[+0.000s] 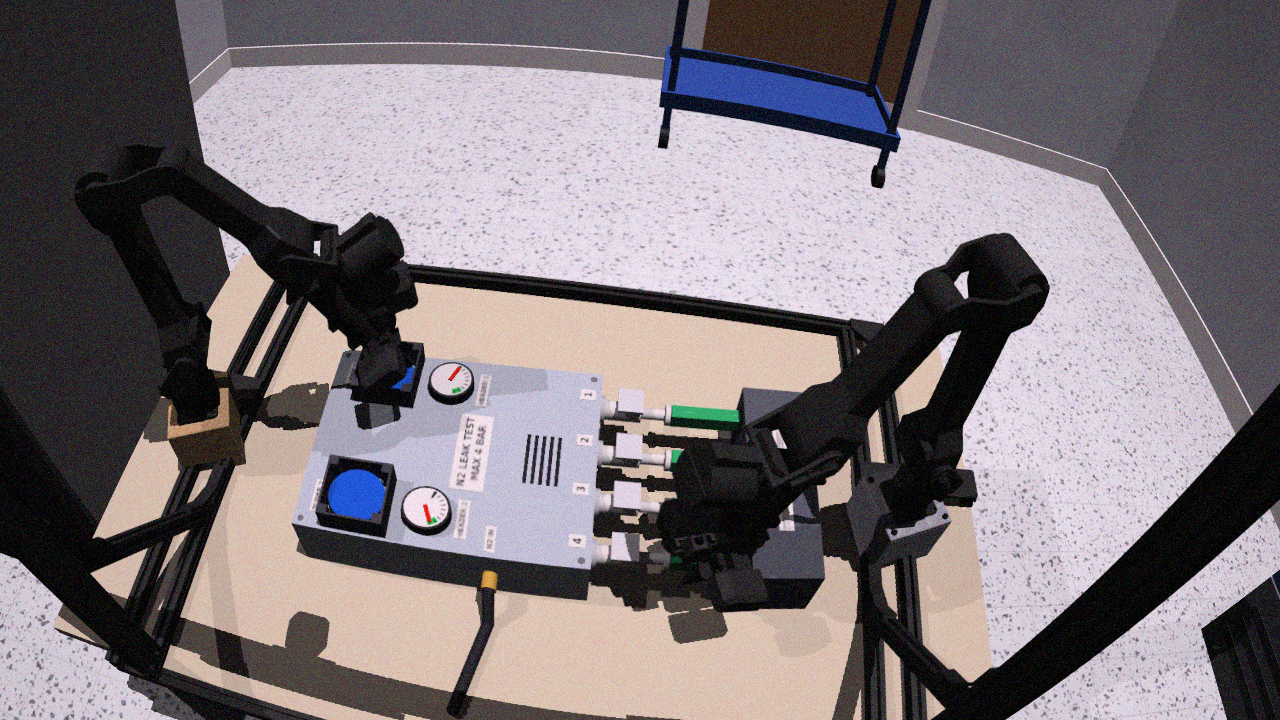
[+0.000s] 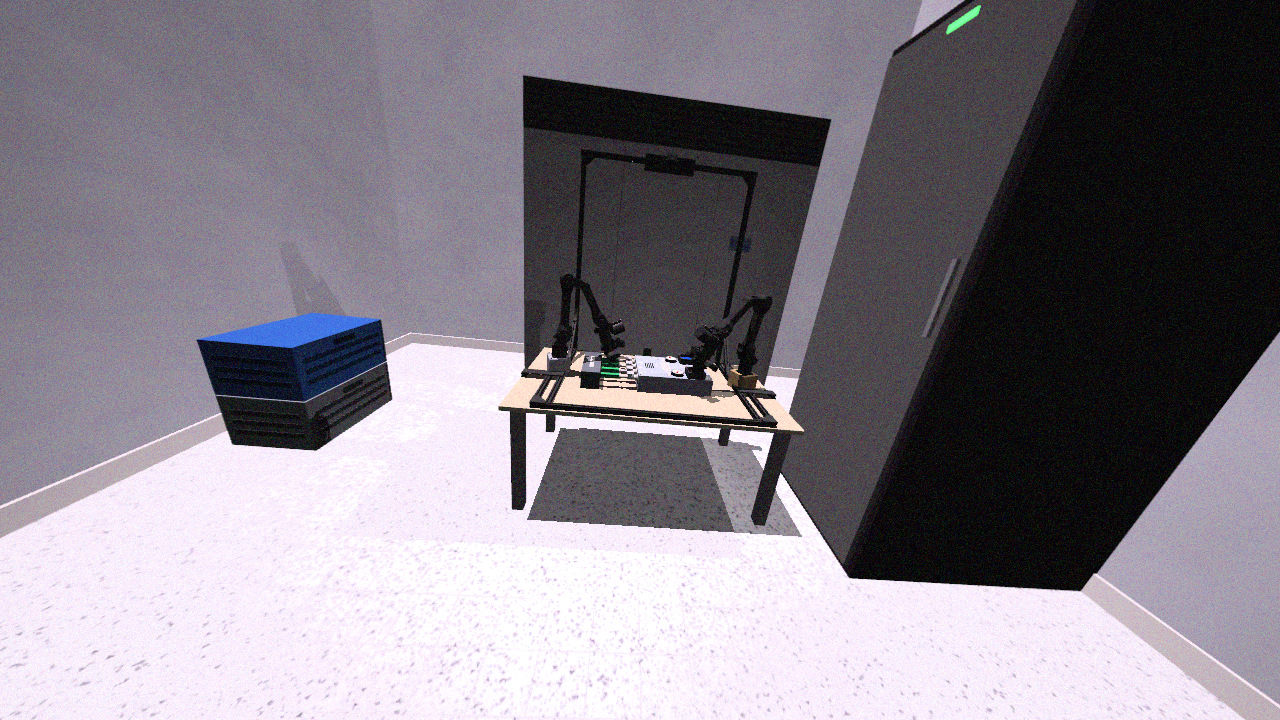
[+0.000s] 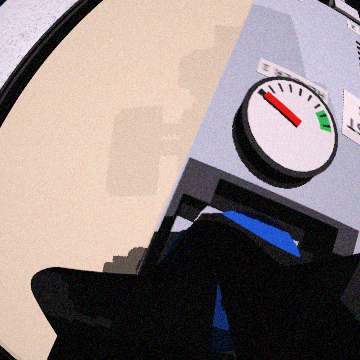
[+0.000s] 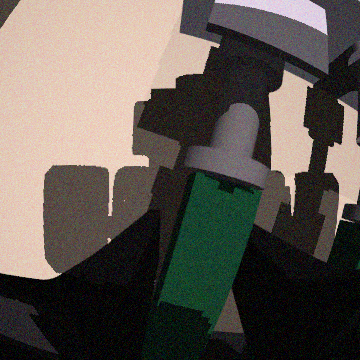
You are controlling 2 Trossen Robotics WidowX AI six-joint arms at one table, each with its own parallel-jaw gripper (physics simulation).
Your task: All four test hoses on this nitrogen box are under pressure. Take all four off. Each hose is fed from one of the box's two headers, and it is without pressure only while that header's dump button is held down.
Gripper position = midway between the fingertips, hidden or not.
Observation:
In view: my left gripper point(image 1: 409, 364), my right gripper point(image 1: 681, 572), a grey nitrogen box point(image 1: 505, 457), a blue dump button point(image 1: 358, 493) and a dark manifold block point(image 1: 790, 557).
My left gripper also shows in image 3 point(image 3: 209, 222). My right gripper also shows in image 4 point(image 4: 190, 219). The grey nitrogen box is seen too in image 3 point(image 3: 246, 155).

